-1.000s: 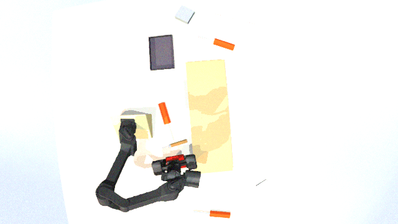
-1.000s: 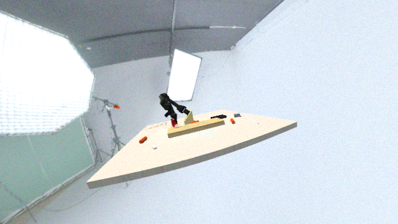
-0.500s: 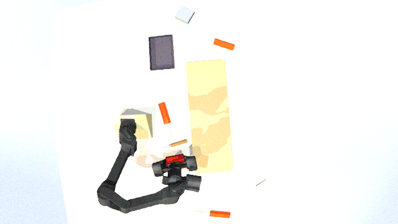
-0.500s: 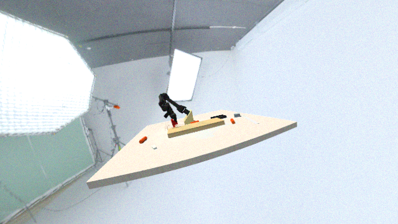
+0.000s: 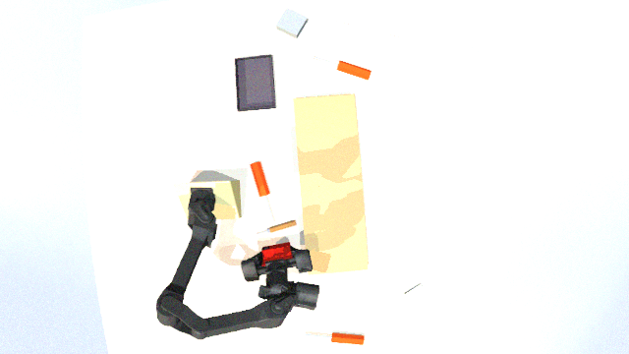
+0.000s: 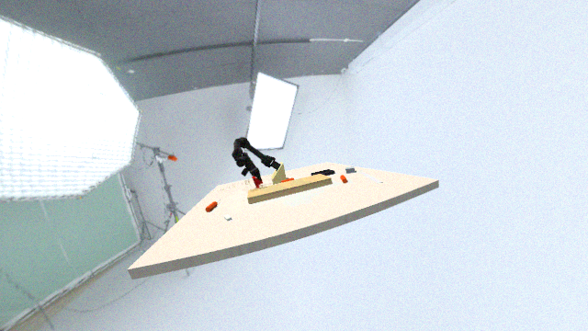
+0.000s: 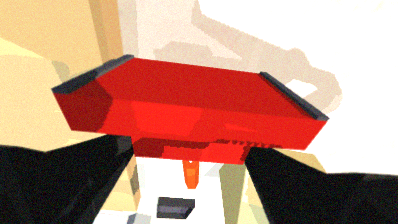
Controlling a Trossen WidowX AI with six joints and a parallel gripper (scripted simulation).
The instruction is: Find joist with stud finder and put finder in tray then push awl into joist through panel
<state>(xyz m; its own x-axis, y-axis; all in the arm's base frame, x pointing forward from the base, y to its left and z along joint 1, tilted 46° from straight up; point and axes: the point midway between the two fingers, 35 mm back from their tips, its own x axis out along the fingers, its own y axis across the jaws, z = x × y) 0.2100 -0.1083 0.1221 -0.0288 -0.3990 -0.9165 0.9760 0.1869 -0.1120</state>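
Right now my gripper tip is 10 mm past the red stud finder and 10 mm to the left of it. Also, from my gripper tip: dark grey tray: 80 mm behind, 490 mm to the left, 60 mm below; then pale grey block: 20 mm ahead, 680 mm to the left, 60 mm below; then awl: 20 mm behind, 50 mm to the left, 70 mm below.
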